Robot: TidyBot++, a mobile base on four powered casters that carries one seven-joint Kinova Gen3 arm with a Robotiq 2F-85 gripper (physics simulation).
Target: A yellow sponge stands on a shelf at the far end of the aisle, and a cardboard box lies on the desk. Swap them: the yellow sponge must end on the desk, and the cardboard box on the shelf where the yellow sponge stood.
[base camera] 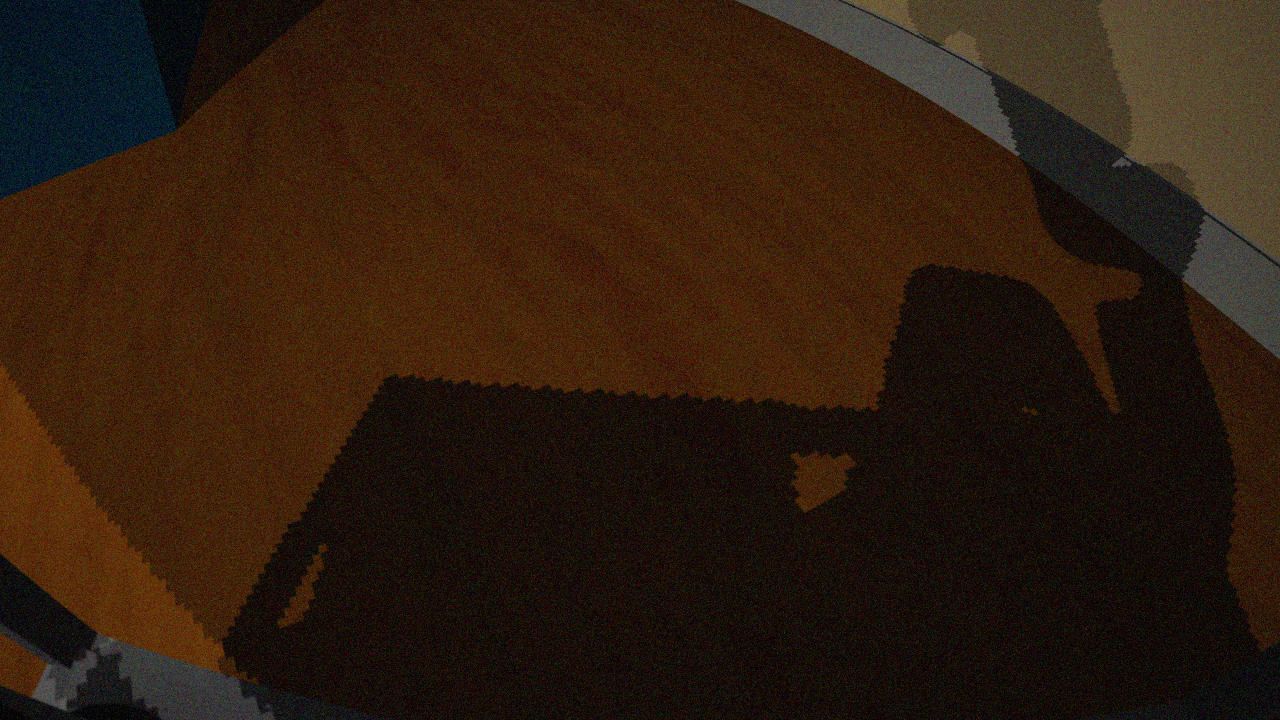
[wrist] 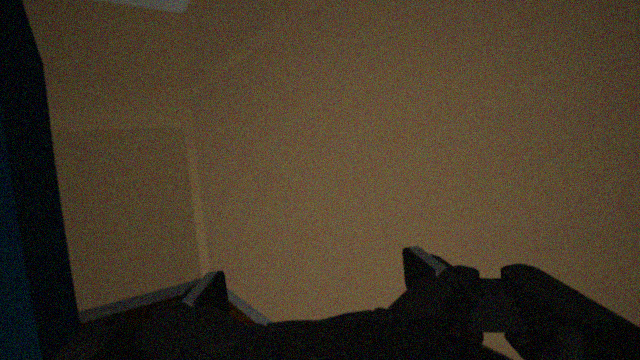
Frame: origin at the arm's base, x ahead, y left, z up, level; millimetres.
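Seen in the pictures: gripper, fingertip midpoint: [wrist: 316,279].
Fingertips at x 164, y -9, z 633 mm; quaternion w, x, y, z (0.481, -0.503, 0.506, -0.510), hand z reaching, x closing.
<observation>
A point is followed by its place in that frame.
My gripper [wrist: 316,279] @(x 164, y -9, z 633 mm) is open, with its two dark fingertips wide apart and the plain wall showing between them in the wrist view. Nothing is between the fingers. The yellow sponge, the cardboard box and the desk do not show in either view. A tall dark and blue upright panel [base camera: 71,89] @(x 802, y 836, z -279 mm) [wrist: 12,260] @(x 861, y 742, z 496 mm) stands at the left in both views. I cannot tell whether it belongs to the shelf.
A beige wall [base camera: 1217,98] @(x 698, y -593, z -191 mm) [wrist: 350,150] @(x 1281, y -227, z 702 mm) with a grey baseboard [base camera: 881,49] @(x 1115, y -316, z -360 mm) [wrist: 145,300] @(x 2689, y 1315, z -359 mm) runs ahead and to the right. Dark shadows fall across the brown wooden floor [base camera: 537,223] @(x 605, y 107, z -397 mm). Part of a pale object [wrist: 160,4] @(x 2805, y 964, z 2040 mm) shows at the wrist view's top edge.
</observation>
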